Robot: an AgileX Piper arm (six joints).
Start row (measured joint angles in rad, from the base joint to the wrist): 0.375 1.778 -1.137 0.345 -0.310 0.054
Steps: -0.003 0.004 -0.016 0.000 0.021 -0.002; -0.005 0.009 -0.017 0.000 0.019 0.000; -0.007 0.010 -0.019 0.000 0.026 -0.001; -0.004 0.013 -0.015 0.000 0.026 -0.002; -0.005 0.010 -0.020 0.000 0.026 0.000; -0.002 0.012 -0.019 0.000 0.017 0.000; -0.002 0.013 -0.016 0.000 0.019 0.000; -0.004 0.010 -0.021 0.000 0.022 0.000; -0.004 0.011 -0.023 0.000 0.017 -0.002; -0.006 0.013 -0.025 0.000 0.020 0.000; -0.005 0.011 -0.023 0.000 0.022 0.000; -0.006 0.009 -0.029 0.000 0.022 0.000; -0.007 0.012 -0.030 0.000 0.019 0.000; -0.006 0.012 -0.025 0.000 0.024 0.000; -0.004 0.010 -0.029 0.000 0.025 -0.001; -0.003 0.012 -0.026 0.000 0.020 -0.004
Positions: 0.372 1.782 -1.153 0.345 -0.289 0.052; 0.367 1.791 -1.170 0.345 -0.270 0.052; 0.360 1.801 -1.189 0.345 -0.244 0.051; 0.356 1.814 -1.204 0.345 -0.218 0.049; 0.351 1.824 -1.224 0.345 -0.192 0.049; 0.349 1.836 -1.243 0.345 -0.175 0.049; 0.347 1.849 -1.259 0.345 -0.156 0.049; 0.343 1.859 -1.280 0.345 -0.134 0.049; 0.339 1.870 -1.303 0.345 -0.117 0.047; 0.333 1.883 -1.328 0.345 -0.097 0.047; 0.328 1.894 -1.351 0.345 -0.075 0.047; 0.322 1.903 -1.380 0.345 -0.053 0.047; 0.315 1.915 -1.410 0.345 -0.034 0.047; 0.309 1.927 -1.435 0.345 -0.010 0.047; 0.305 1.937 -1.464 0.345 0.015 0.046; 0.302 1.949 -1.490 0.345 0.035 0.042
